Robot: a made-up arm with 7 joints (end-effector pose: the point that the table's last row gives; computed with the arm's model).
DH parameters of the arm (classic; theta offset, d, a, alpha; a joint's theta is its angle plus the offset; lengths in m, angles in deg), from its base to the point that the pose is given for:
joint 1: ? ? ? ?
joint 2: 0 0.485 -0.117 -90
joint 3: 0 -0.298 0.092 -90
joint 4: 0 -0.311 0.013 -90
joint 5: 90 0.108 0.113 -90
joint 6: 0 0.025 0.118 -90
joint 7: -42.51 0 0.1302 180
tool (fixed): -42.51 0.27 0 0
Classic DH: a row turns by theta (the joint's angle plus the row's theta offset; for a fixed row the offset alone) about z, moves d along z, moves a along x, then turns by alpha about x.
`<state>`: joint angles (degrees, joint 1 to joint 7).
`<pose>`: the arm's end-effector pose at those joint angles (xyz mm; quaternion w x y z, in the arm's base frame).
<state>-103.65 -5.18 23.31 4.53 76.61 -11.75 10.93</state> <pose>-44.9 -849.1 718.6 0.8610 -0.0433 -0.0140 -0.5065</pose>
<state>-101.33 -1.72 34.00 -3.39 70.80 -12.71 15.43</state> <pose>-186.3 -824.5 781.2 0.7601 -0.0558 -0.1169 -0.6367</pose>
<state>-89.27 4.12 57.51 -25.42 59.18 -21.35 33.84</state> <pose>-427.7 -631.4 824.0 0.4197 -0.0373 -0.3918 -0.8179</pose>
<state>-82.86 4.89 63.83 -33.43 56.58 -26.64 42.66</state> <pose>-450.5 -549.0 796.6 0.2975 -0.0053 -0.4866 -0.8214</pose>
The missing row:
joint 1: -90 0.047 0.114 -90
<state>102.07 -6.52 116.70 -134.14 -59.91 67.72 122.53</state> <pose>353.8 507.5 22.5 0.3253 -0.0083 0.9411 0.0918</pose>
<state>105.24 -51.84 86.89 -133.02 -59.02 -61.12 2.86</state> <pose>237.3 128.3 313.0 0.6125 0.7634 0.0890 -0.1848</pose>
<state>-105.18 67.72 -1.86 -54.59 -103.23 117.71 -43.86</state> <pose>-316.3 -831.5 -18.1 0.2248 -0.7585 0.4095 -0.4545</pose>
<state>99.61 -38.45 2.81 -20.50 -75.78 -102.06 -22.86</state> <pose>-480.6 820.9 423.8 0.4573 -0.0260 -0.8649 0.2053</pose>
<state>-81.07 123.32 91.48 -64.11 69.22 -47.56 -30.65</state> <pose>-512.9 -130.5 -283.8 0.1188 -0.0911 0.5320 0.8334</pose>
